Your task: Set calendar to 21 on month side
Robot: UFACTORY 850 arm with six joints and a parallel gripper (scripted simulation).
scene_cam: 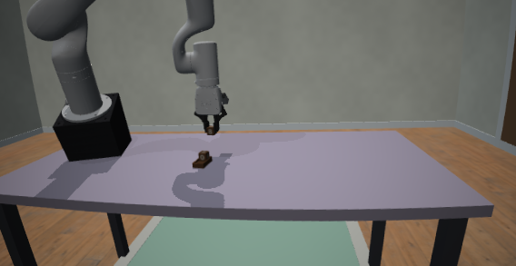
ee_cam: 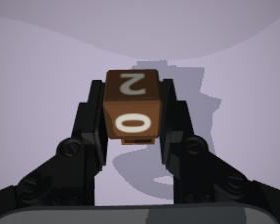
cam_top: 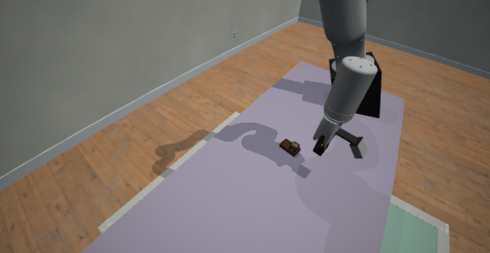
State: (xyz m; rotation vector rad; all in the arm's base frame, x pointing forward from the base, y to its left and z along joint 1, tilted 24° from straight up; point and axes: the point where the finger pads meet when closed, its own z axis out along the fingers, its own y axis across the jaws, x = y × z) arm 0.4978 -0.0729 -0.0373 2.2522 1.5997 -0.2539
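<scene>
My hand is 90 mm to the left of the digit cube, 80 mm above it and 30 mm past it. Also, from my hand: brown cube: 10 mm below; then brown tray: 100 mm to the right, 100 mm below, 40 mm behind.
</scene>
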